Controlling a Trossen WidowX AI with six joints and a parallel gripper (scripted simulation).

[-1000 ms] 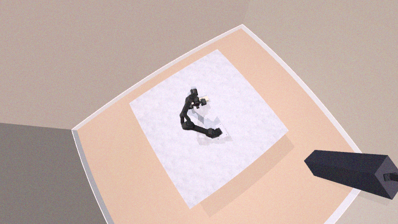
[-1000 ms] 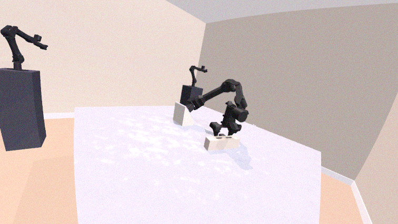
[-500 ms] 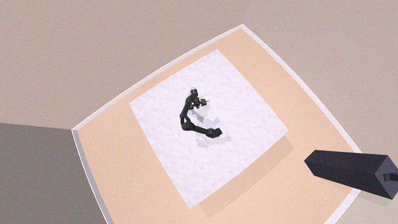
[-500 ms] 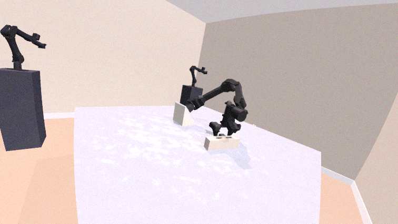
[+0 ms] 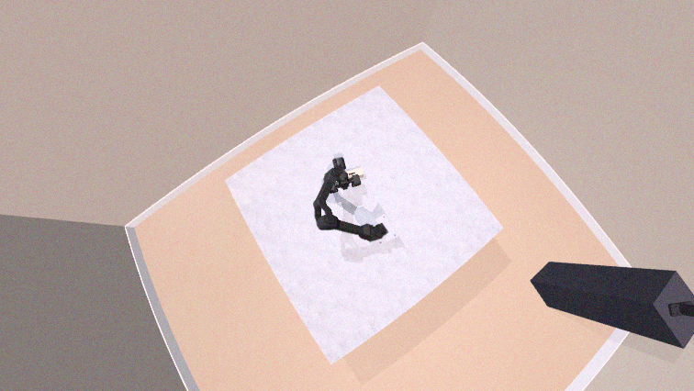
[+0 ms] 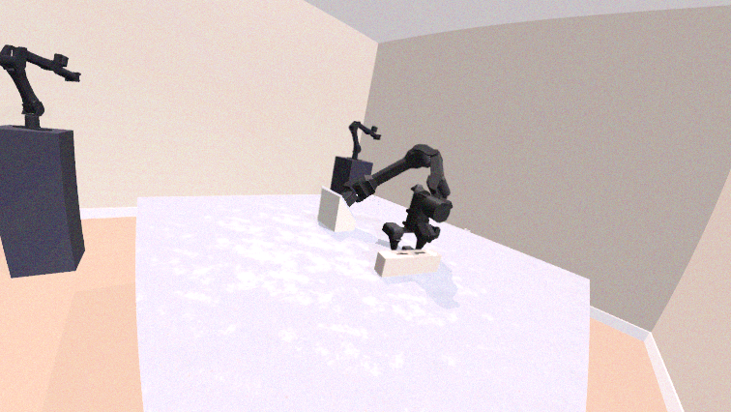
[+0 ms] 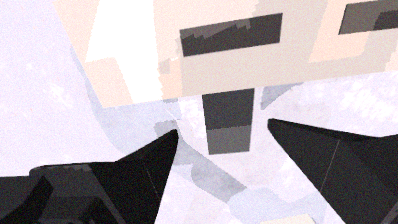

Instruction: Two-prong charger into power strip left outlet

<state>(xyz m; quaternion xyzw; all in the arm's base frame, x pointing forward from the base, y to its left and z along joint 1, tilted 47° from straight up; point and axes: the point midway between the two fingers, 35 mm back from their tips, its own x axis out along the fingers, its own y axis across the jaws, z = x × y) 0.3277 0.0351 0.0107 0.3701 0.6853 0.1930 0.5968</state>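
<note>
The grey two-prong charger lies 4 cm ahead of my gripper tip, 1 cm to the right of it and 1 cm above it.
</note>
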